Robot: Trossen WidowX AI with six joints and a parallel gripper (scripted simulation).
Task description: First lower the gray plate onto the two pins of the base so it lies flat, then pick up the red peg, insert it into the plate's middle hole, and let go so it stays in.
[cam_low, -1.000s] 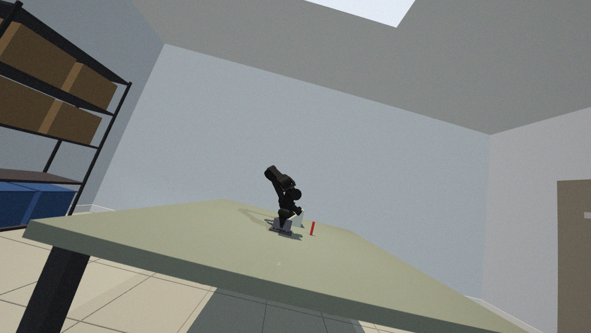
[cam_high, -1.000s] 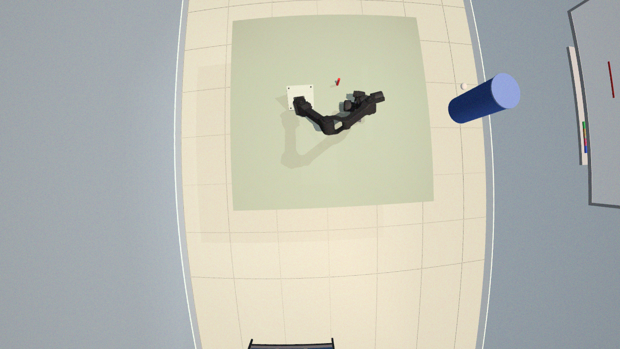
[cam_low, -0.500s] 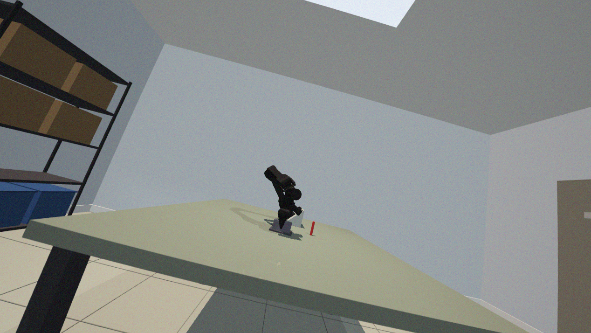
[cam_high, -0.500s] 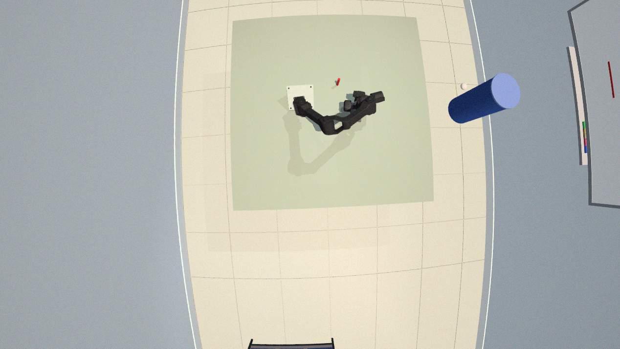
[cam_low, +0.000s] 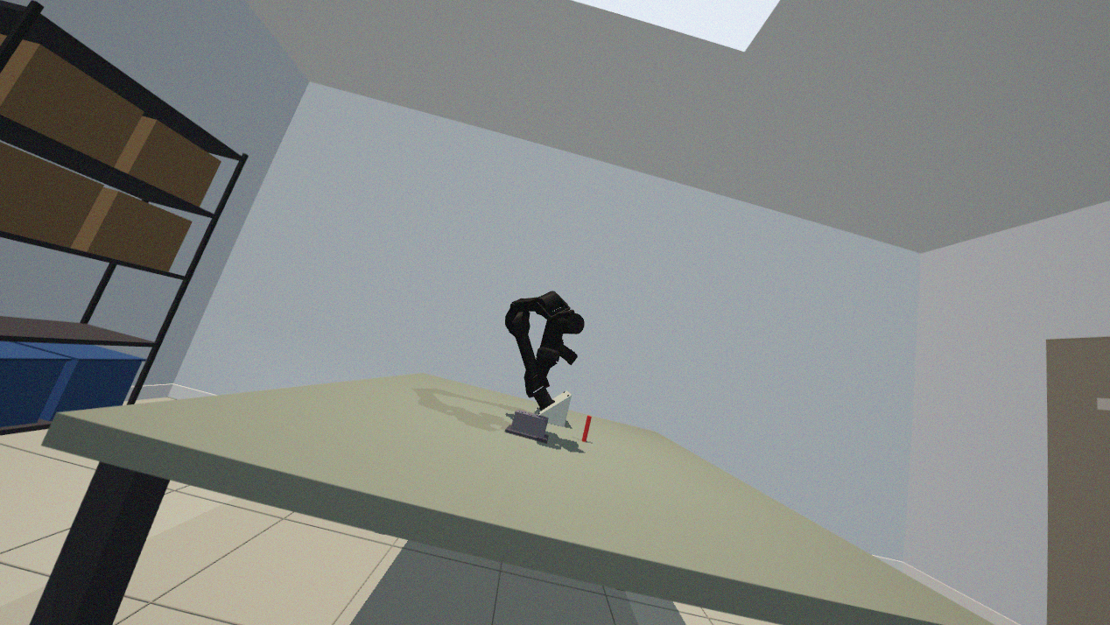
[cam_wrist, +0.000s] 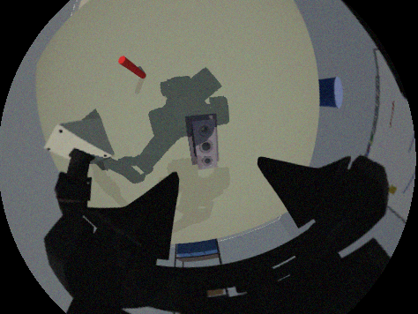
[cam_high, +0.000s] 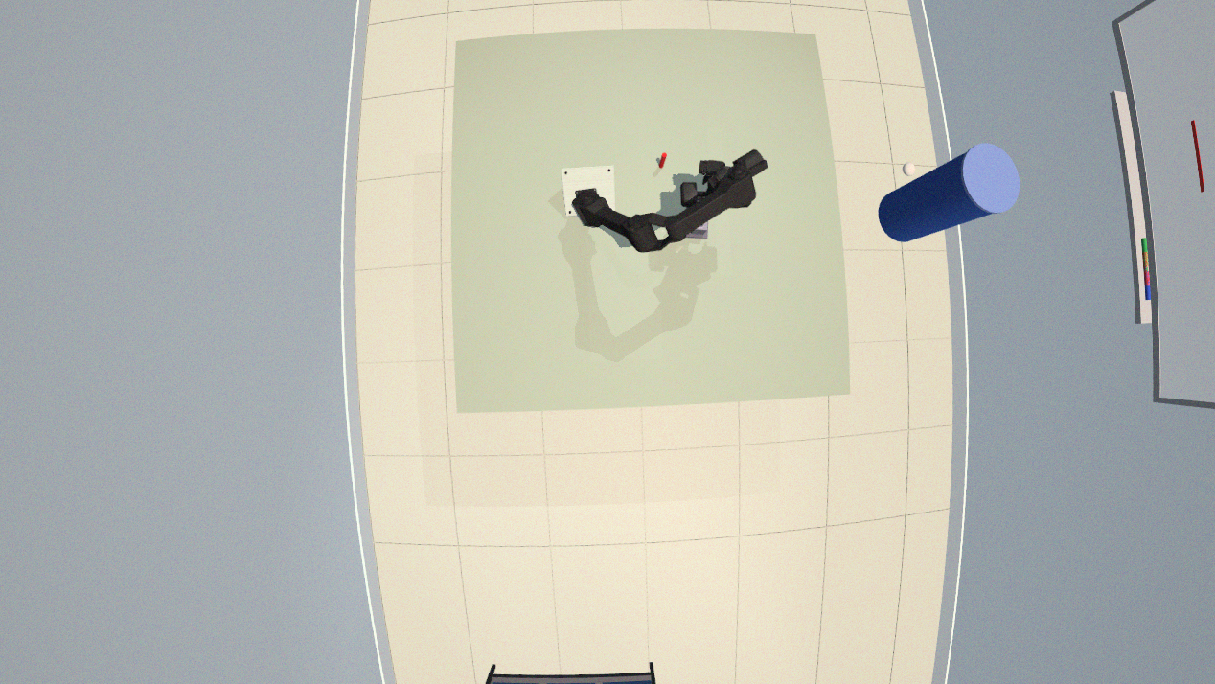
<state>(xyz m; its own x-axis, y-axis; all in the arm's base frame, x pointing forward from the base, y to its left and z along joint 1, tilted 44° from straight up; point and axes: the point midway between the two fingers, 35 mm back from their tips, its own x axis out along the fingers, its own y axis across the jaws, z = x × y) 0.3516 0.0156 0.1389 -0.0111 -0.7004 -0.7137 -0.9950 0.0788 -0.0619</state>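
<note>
Now: the red peg 100 mm behind my gripper tip, 190 mm to the left of it and 100 mm below it.
</note>
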